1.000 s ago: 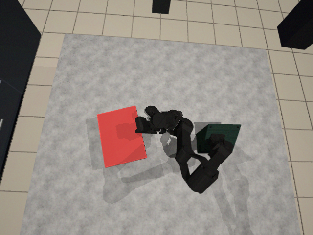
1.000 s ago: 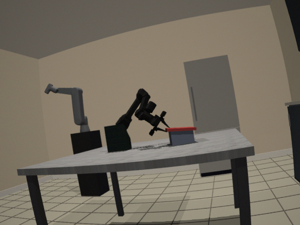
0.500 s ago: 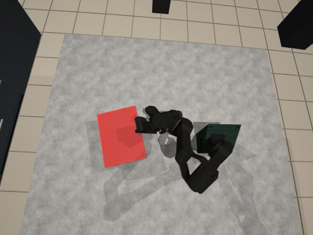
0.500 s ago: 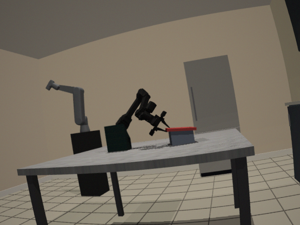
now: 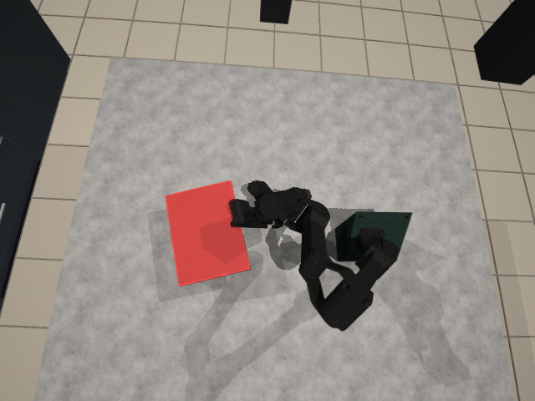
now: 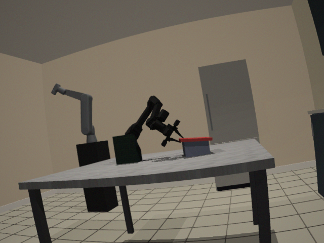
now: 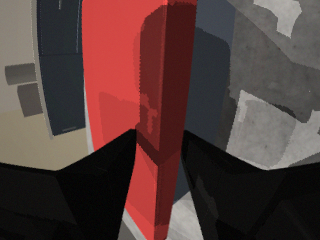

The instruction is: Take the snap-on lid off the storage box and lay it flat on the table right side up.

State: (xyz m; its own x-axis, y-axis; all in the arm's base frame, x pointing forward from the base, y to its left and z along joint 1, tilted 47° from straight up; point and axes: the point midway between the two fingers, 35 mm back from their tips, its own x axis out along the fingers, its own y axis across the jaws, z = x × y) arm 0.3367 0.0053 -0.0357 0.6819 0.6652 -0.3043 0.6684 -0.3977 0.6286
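My gripper tip is now 7 cm short of the red lid and 2 cm to the right of it. From my gripper tip the other things lie so: grey-blue storage box: 7 cm ahead, 5 cm below, 2 cm to the left.
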